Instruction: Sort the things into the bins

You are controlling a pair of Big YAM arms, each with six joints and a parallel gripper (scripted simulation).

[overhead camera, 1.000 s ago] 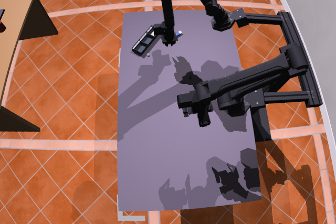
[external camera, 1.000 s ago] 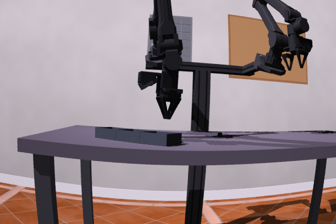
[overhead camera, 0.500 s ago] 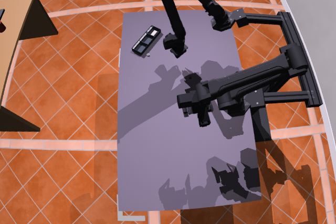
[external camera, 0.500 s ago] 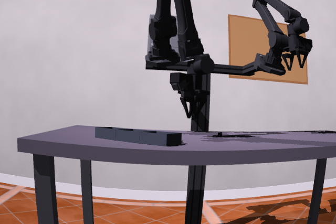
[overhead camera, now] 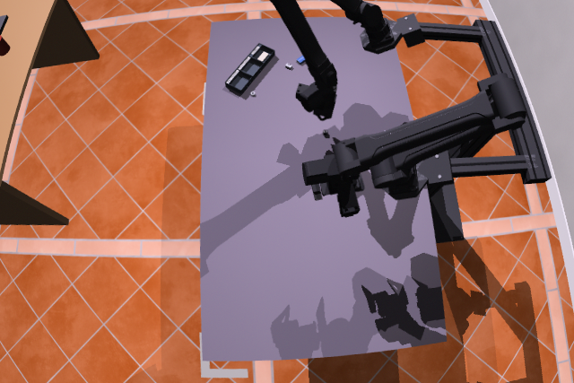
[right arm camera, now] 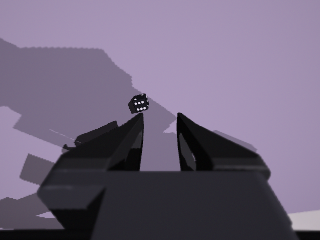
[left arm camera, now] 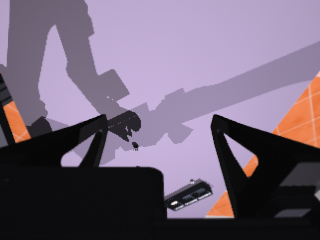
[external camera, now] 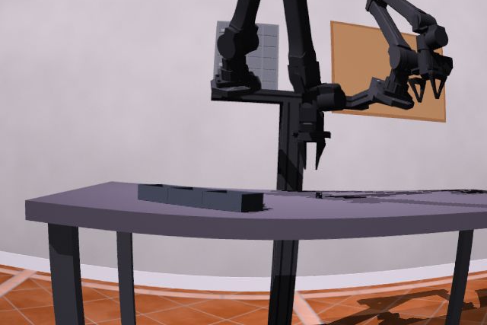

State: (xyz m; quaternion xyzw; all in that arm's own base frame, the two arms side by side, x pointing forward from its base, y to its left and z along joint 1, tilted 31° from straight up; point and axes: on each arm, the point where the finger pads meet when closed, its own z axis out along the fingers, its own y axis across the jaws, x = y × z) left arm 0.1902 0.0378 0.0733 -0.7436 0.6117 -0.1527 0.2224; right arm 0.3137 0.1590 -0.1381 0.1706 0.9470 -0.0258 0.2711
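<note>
The white card lies 340 mm to the right of my right hand, 240 mm ahead of it and 80 mm below it. The rest, counted from my right hand: bin row: 290 mm ahead, 280 mm to the right, 70 mm below.
</note>
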